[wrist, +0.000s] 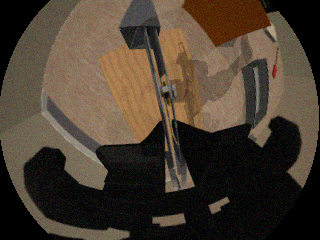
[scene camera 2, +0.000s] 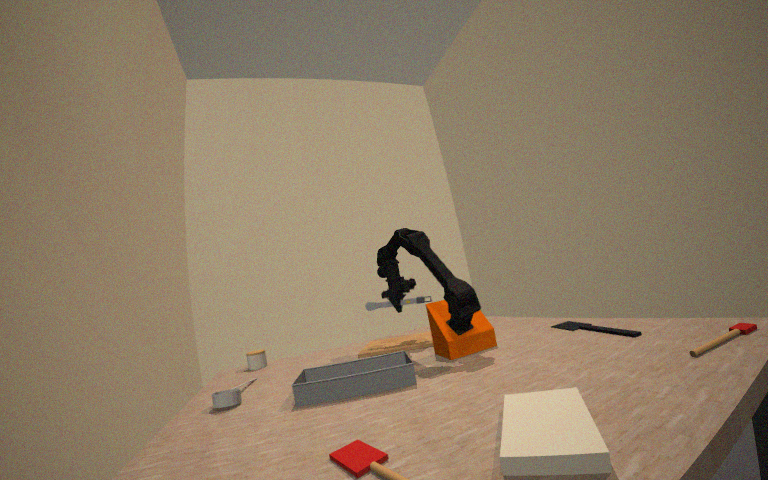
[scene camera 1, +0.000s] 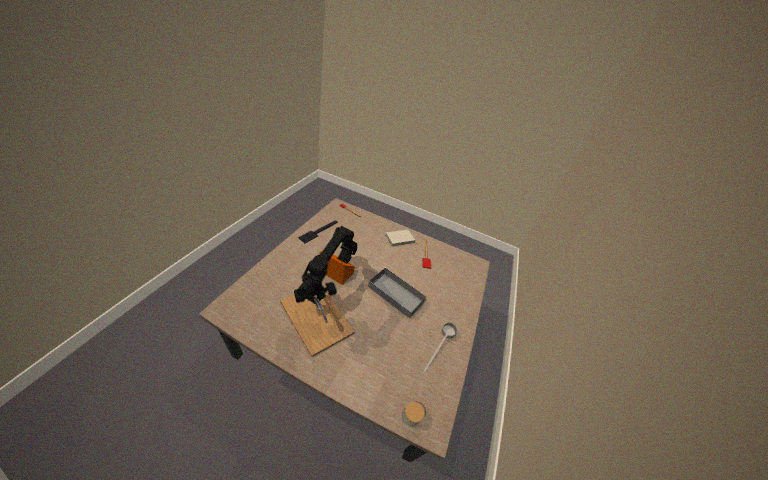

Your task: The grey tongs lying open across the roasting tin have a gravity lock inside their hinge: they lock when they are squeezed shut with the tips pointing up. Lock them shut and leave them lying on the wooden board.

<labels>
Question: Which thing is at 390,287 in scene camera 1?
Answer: A grey roasting tin.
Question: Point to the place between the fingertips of my gripper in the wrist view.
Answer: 167,123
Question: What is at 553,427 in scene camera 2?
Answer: A white block.
</labels>
